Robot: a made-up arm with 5 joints.
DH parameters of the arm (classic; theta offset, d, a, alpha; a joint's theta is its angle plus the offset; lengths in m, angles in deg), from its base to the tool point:
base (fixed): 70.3 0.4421 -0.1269 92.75
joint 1: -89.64 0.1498 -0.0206 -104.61
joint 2: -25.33 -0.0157 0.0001 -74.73
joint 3: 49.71 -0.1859 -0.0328 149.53
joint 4: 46.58 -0.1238 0.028 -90
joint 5: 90 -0.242 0.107 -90
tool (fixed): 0 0.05 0 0
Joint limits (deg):
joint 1: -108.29..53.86
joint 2: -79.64..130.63
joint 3: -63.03..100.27
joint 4: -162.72..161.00
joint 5: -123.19..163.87
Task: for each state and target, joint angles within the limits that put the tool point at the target. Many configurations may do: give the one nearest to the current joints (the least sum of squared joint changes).
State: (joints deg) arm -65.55 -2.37 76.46 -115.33 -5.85
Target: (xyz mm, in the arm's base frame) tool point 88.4 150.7 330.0
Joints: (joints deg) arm -65.39 -23.72 54.19 -104.55 -13.76
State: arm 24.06 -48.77 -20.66 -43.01 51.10
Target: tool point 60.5 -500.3 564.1
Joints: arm -4.04 -44.03 -26.66 -4.04 44.13
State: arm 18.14 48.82 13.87 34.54 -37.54
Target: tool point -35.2 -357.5 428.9
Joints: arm 15.35 50.74 22.84 51.09 -41.30
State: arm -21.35 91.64 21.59 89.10 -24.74
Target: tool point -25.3 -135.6 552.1
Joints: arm -16.43 89.78 17.66 111.84 -10.67
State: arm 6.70 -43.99 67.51 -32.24 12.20
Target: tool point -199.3 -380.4 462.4
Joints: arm 45.35 -45.81 19.68 -30.60 24.85
